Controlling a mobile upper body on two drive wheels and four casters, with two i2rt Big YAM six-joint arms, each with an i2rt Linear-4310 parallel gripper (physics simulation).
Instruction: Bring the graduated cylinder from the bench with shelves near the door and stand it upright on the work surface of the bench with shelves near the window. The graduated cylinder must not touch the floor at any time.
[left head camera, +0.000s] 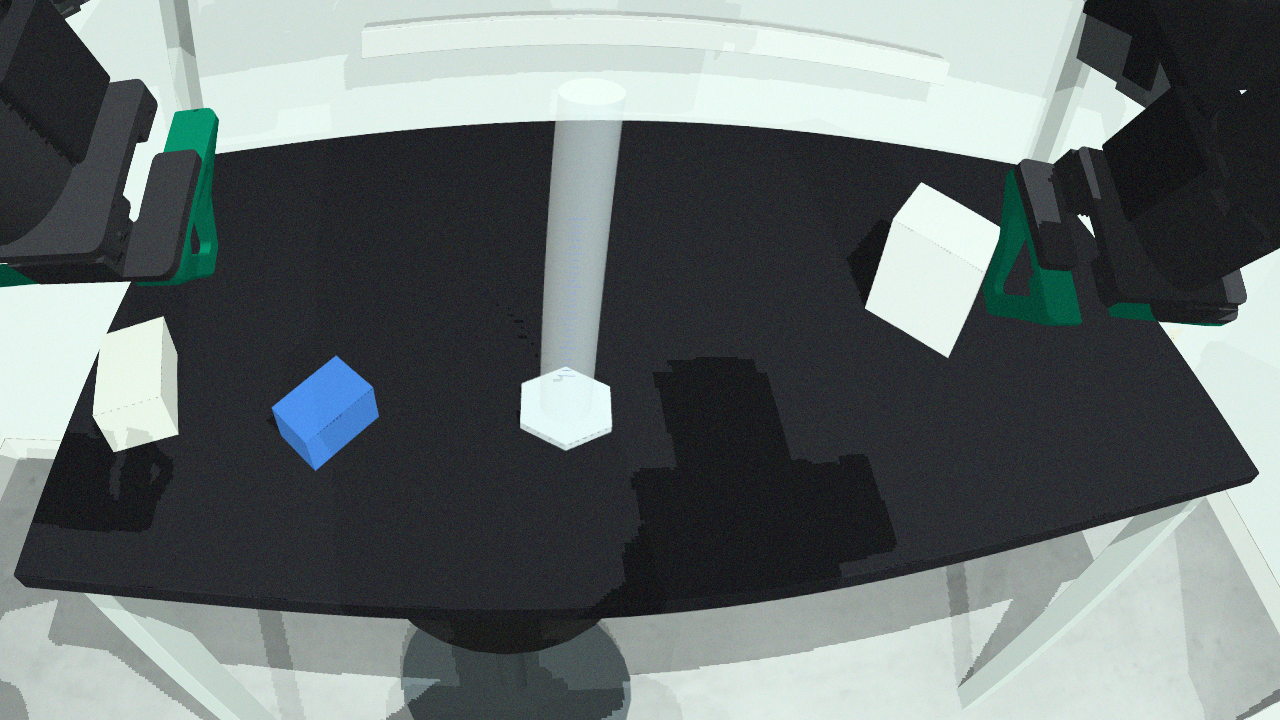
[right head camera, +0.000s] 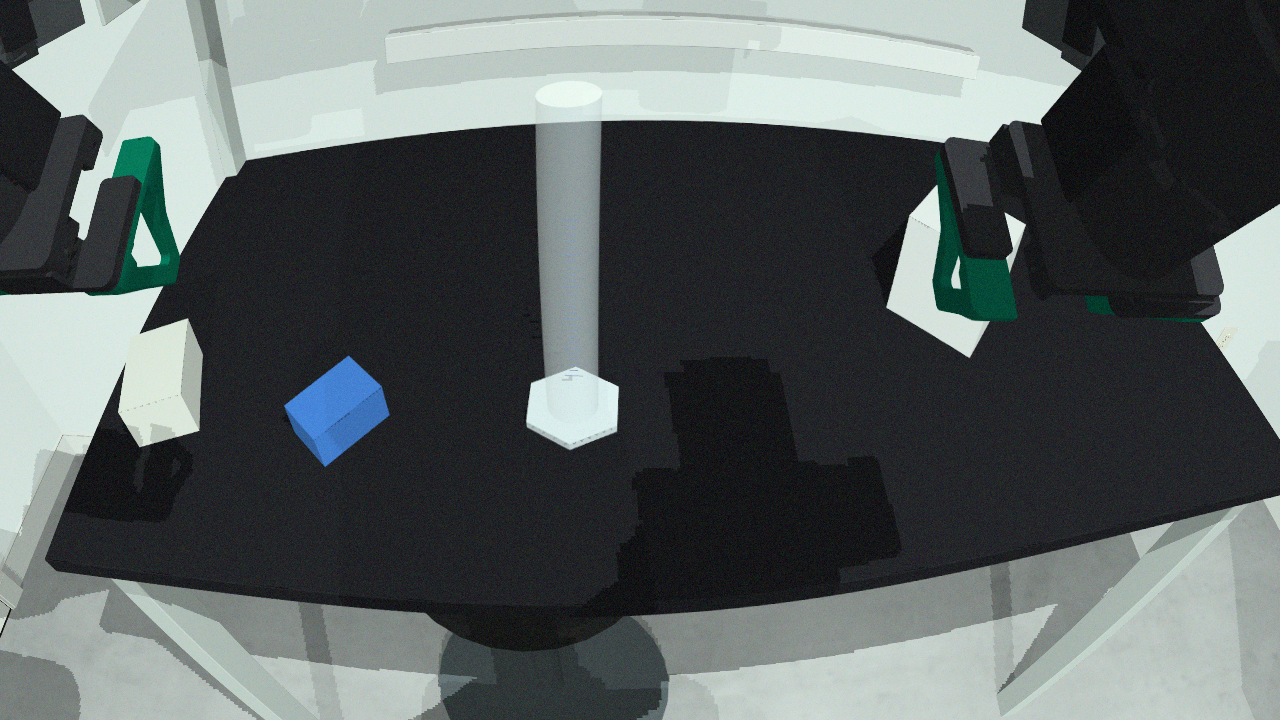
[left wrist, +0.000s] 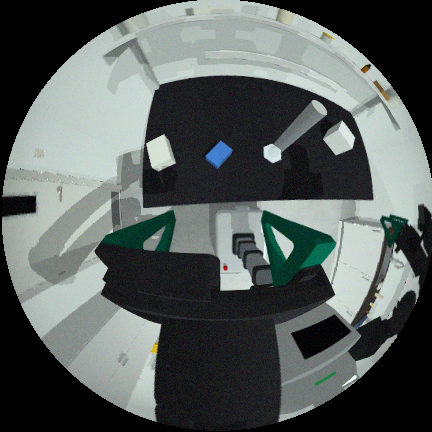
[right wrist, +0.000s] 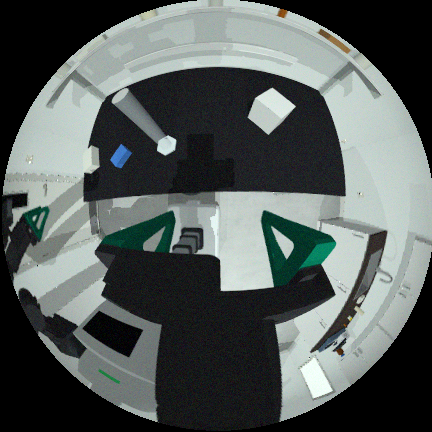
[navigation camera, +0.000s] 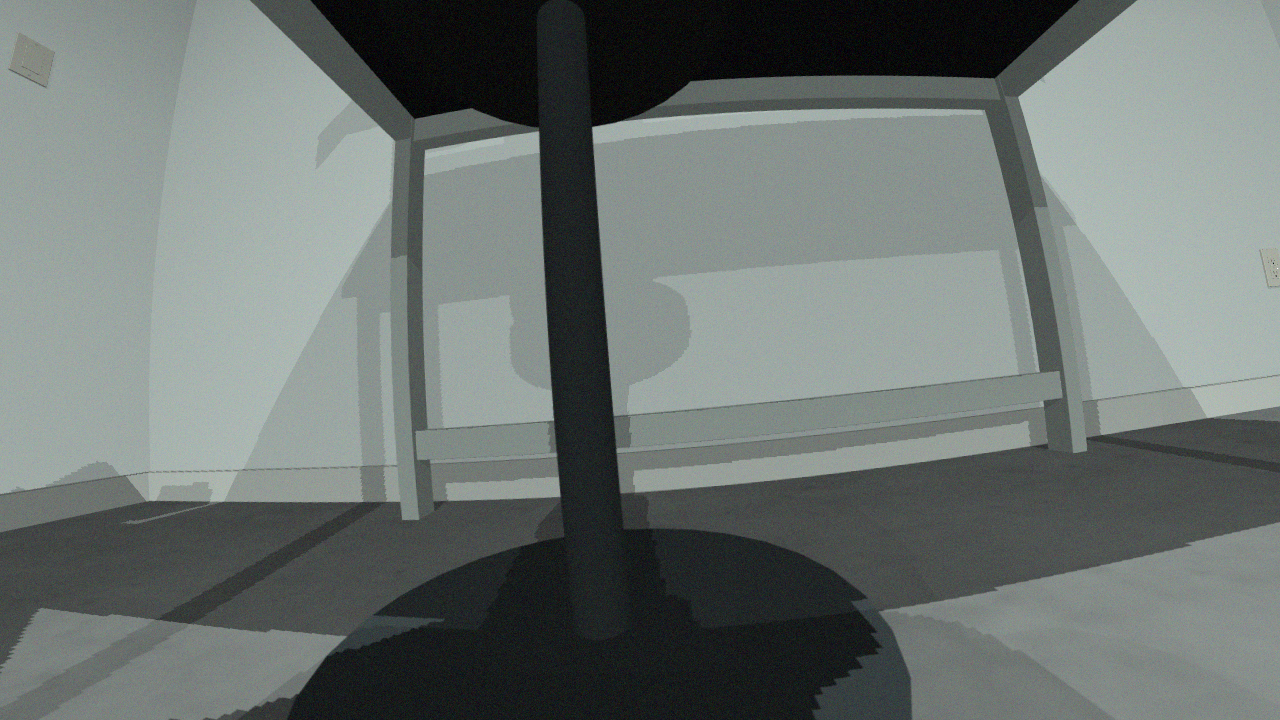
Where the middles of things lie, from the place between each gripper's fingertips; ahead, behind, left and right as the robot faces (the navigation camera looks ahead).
Scene:
Now: right hand 25 cm short of the graduated cylinder (left head camera: 565, 406), 22 cm to the right of it and 20 cm above it.
My left hand is 240 mm short of the graduated cylinder, 230 mm to the left of it and 210 mm above it.

